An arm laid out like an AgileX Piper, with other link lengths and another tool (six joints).
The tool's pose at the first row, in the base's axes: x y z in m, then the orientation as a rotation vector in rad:
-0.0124, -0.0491, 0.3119, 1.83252, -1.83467, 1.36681
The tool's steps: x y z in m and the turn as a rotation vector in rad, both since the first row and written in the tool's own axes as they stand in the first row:
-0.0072, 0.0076, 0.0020, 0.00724, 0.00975, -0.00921
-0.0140, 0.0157, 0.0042, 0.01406, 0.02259, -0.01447
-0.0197, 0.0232, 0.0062, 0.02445, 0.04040, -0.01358
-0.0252, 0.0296, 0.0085, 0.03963, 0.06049, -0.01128
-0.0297, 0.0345, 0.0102, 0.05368, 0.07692, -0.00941
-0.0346, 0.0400, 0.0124, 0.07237, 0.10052, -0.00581
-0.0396, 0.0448, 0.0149, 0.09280, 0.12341, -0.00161
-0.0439, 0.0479, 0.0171, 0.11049, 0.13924, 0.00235
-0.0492, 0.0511, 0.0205, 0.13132, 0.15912, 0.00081
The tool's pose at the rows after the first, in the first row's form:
-0.0167, -0.0472, 0.3023, 1.83227, -1.81665, 1.37859
-0.0213, -0.0458, 0.2927, 1.82597, -1.80183, 1.39316
-0.0258, -0.0449, 0.2842, 1.81211, -1.79033, 1.41710
-0.0292, -0.0441, 0.2762, 1.79702, -1.77736, 1.44832
-0.0318, -0.0432, 0.2699, 1.78524, -1.76592, 1.47555
-0.0346, -0.0426, 0.2628, 1.76671, -1.75079, 1.51298
-0.0367, -0.0420, 0.2557, 1.74889, -1.73564, 1.55186
-0.0375, -0.0412, 0.2501, 1.73710, -1.72464, 1.58306
-0.0377, -0.0407, 0.2430, 1.72583, -1.70366, 1.61802

